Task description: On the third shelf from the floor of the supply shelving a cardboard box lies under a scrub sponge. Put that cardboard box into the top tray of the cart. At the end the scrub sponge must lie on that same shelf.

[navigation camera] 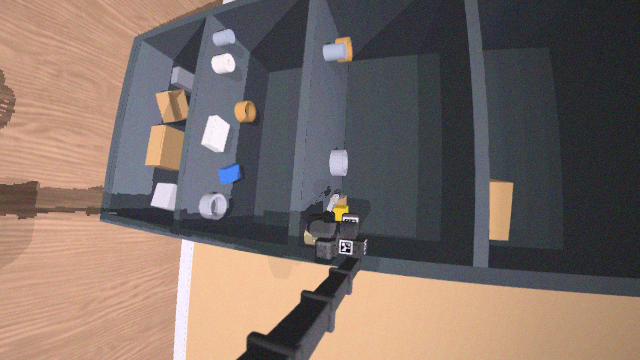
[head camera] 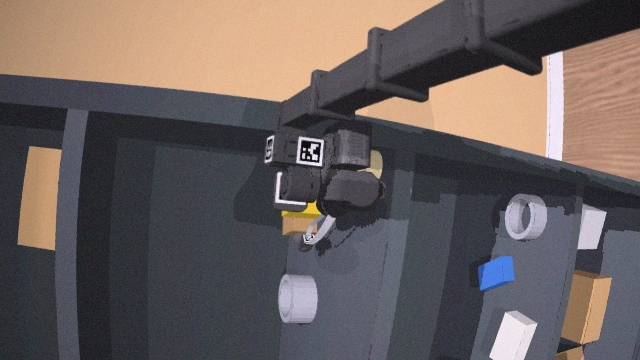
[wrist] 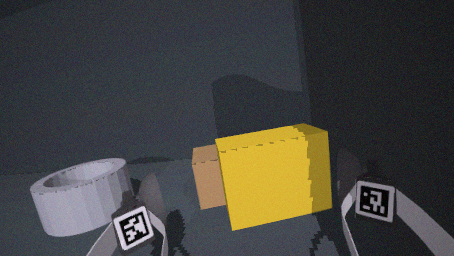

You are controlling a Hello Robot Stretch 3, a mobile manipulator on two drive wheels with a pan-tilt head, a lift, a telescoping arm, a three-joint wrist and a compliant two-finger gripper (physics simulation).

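Frame: origin at the robot's base, x back, y down, z right, level; millimetres.
Seen in the pictures: gripper, fingertip midpoint: point(navigation camera: 338, 213) point(wrist: 247, 181).
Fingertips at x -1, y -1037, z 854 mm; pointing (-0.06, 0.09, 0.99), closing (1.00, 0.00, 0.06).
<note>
A point is followed by its place in that frame.
The cardboard box point(head camera: 295, 226) {x -48, y -1034, z 898 mm} point(navigation camera: 342, 201) {x -45, y -1039, z 900 mm} point(wrist: 207, 182) {x -45, y -1019, z 898 mm} is on the third shelf point(head camera: 340, 305) {x -170, y -991, z 751 mm} point(navigation camera: 325, 120) {x -325, y -991, z 786 mm}; much of it is hidden behind the yellow block. The yellow block point(head camera: 299, 213) {x -22, y -1039, z 867 mm} point(navigation camera: 340, 213) {x -2, y -1043, z 862 mm} point(wrist: 272, 180) {x 18, y -1029, z 867 mm}, apparently the scrub sponge, stands beside and in front of the box in the wrist view; I cannot tell whether any part rests on the box. My gripper point(wrist: 247, 181) {x -1, y -1037, z 854 mm} is open, with its fingers left and right of both things. A narrow gap shows between the right fingertip and the yellow block. The cart does not show.
A pale ring point(head camera: 302, 298) {x -181, y -1021, z 860 mm} point(navigation camera: 338, 162) {x -187, y -1026, z 859 mm} point(wrist: 82, 197) {x -163, y -1027, z 869 mm} stands left of the box in the wrist view. A khaki thing point(head camera: 376, 164) {x 59, y -1002, z 652 mm} point(navigation camera: 309, 237) {x 58, y -1008, z 652 mm} is partly behind my wrist. The shelving's side panel is close beside the wrist. A larger box point(head camera: 39, 197) {x -44, y -1515, z 752 mm} point(navigation camera: 501, 210) {x -46, y -1524, z 751 mm} is one shelf higher.
</note>
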